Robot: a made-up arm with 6 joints. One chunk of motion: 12 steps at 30 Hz.
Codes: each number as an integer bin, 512 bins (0 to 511) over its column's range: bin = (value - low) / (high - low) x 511, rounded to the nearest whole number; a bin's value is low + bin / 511 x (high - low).
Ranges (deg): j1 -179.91..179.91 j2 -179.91..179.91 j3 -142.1..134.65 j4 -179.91..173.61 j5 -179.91..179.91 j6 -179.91..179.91
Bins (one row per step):
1: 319 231 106 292 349 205
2: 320 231 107 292 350 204
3: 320 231 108 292 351 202
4: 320 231 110 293 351 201
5: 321 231 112 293 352 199
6: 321 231 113 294 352 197
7: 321 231 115 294 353 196
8: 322 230 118 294 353 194
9: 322 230 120 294 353 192
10: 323 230 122 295 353 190
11: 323 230 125 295 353 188
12: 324 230 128 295 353 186
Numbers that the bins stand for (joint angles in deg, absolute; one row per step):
1: 44.71 -17.25 -84.69 22.10 65.84 -35.56
2: 45.42 -17.25 -84.15 22.10 66.54 -36.26
3: 45.42 -17.25 -83.61 22.10 67.25 -37.67
4: 45.42 -17.25 -82.53 22.79 67.25 -38.38
5: 46.12 -17.25 -81.44 22.79 67.95 -39.78
6: 46.12 -17.25 -80.90 23.49 67.95 -41.19
7: 46.12 -17.25 -79.82 23.49 68.65 -41.90
8: 46.83 -17.96 -78.19 23.49 68.65 -43.31
9: 46.83 -17.96 -77.11 23.49 68.65 -44.71
10: 47.53 -17.96 -76.03 24.18 68.65 -46.12
11: 47.53 -17.96 -74.40 24.18 68.65 -47.53
12: 48.23 -17.96 -72.78 24.18 68.65 -48.94

